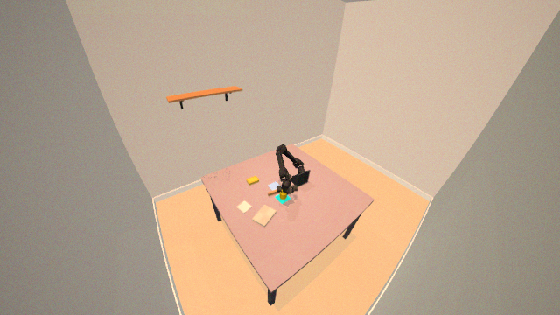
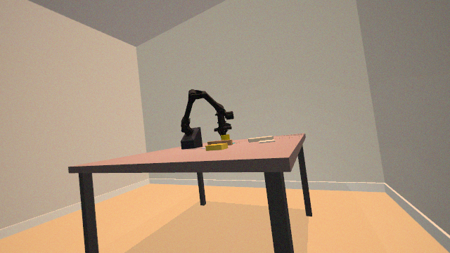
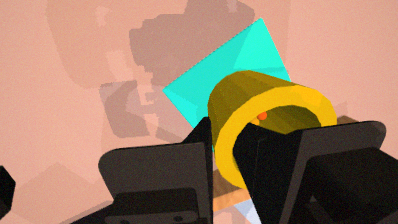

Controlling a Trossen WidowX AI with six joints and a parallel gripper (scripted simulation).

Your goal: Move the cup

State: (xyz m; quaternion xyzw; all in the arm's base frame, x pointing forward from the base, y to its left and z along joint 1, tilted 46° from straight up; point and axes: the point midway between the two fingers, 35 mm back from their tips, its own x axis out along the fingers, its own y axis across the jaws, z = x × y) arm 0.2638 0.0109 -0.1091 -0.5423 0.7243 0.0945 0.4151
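My gripper tip is now 2 cm to the left of the yellow cup and 2 cm short of it. Also, from my gripper tip: cyan pad 5 cm below, 3 cm ahead, 2 cm to the right; small marble 3 cm to the right, 3 cm ahead, 2 cm below; orange wooden bar 10 cm to the right, 3 cm below, 1 cm ahead.
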